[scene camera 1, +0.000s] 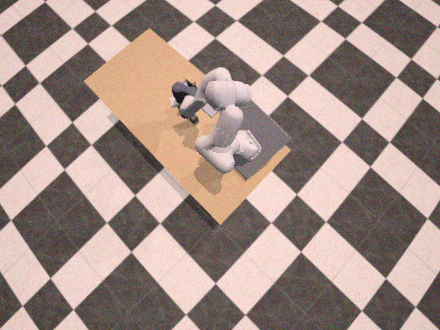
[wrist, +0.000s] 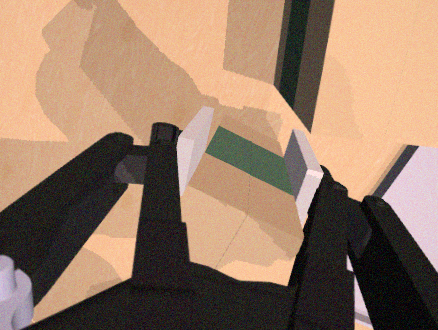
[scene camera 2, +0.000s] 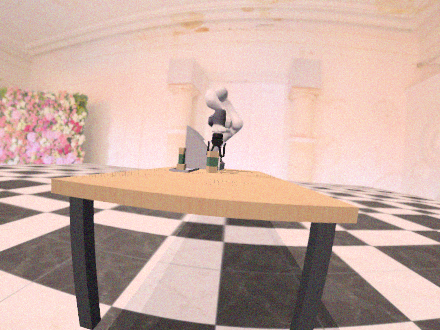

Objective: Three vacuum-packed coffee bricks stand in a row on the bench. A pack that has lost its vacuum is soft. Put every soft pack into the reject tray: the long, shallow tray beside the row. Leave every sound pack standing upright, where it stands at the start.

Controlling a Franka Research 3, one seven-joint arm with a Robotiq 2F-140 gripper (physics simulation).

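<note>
My gripper [wrist: 247, 138] [scene camera 2: 216, 148] is shut on a tan coffee pack with a green band [wrist: 251, 159] [scene camera 1: 194, 120]. Its pads lie at both sides of the pack's upper end; bulging or denting cannot be made out. The front pack [scene camera 2: 212, 161] stands upright on the bench and partly covers the gripper; its shaded side also shows in the wrist view [wrist: 300, 55]. A third pack [scene camera 2: 181, 159] stands upright on the reject tray [scene camera 2: 176, 170] [scene camera 1: 211, 111] [wrist: 417, 200]. The arm hides much of the tray in scene camera 1.
The wooden bench [scene camera 1: 145, 65] [scene camera 2: 200, 192] carries the packs and the tray. A grey base plate [scene camera 1: 270, 135] lies under the robot's base at one edge. The front pack stands close beyond the gripper, and the tray lies to the right in the wrist view.
</note>
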